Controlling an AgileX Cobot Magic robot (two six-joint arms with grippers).
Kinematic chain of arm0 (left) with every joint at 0, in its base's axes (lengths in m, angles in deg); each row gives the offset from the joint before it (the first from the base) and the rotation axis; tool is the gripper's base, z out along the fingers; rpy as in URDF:
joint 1: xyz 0 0 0.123 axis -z
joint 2: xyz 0 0 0 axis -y
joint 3: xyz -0.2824 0 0.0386 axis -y
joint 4: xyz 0.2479 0 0.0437 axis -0.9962 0 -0.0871
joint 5: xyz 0 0 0 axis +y
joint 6: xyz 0.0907 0 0.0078 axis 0.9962 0 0.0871
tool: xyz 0 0 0 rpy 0 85 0
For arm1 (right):
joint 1: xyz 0 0 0.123 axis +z
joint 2: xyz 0 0 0 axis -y
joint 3: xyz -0.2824 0 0.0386 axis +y
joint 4: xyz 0.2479 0 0.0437 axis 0.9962 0 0.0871
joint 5: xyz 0 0 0 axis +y
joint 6: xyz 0.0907 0 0.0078 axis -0.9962 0 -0.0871
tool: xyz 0 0 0 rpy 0 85 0
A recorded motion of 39 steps. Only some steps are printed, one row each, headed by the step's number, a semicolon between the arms.
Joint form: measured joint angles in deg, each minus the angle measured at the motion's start. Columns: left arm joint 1, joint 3, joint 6, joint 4, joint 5, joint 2; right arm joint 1, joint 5, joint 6, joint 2, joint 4, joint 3.
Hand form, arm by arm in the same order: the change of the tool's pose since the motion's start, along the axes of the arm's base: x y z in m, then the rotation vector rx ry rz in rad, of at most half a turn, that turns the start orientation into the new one. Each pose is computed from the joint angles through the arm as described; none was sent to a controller.
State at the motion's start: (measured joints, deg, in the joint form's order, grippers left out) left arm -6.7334 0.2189 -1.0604 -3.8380 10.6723 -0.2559; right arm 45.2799 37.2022 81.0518 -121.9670 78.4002 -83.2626
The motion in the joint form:
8: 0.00 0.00 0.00 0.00 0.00 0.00; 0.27 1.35 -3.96 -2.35 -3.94 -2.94
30: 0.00 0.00 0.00 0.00 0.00 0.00; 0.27 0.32 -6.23 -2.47 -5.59 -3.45
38: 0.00 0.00 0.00 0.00 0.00 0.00; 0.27 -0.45 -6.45 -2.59 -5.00 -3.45
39: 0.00 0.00 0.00 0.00 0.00 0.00; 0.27 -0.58 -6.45 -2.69 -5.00 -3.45
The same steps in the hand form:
8: 0.0000 0.0000 0.0000 0.0000 0.0000 0.0000; 0.0028 0.0070 -0.0076 -0.0293 0.0222 0.0233
30: 0.0000 0.0000 0.0000 0.0000 0.0000 0.0000; 0.0053 0.0071 -0.0076 -0.0451 0.0229 0.0016
38: 0.0000 0.0000 0.0000 0.0000 0.0000 0.0000; 0.0066 0.0074 -0.0083 -0.0424 0.0264 -0.0169
39: 0.0000 0.0000 0.0000 0.0000 0.0000 0.0000; 0.0069 0.0074 -0.0092 -0.0440 0.0263 -0.0188

